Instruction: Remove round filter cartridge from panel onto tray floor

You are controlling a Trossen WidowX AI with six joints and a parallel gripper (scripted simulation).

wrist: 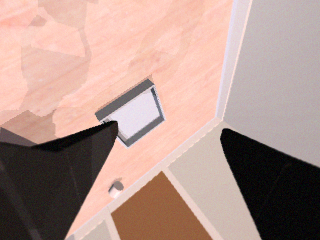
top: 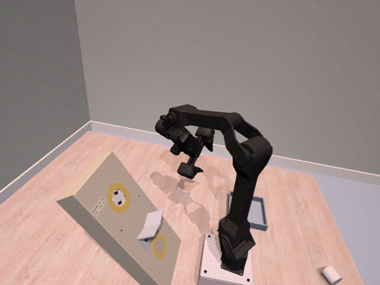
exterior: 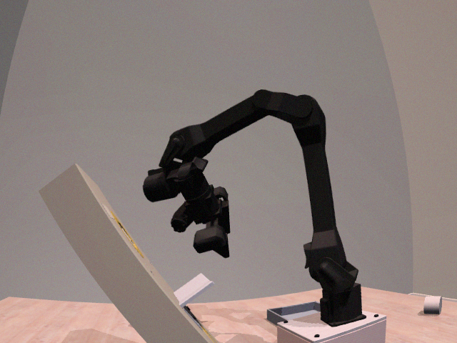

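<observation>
Right now the round filter cartridge is 310 mm to the left of my gripper tip, 170 mm ahead of it and 20 mm above it. The rest, counted from my gripper tip: grey tray 210 mm below, 190 mm behind, 40 mm to the right; then beige service panel 300 mm to the left, 130 mm ahead, 60 mm below.
</observation>
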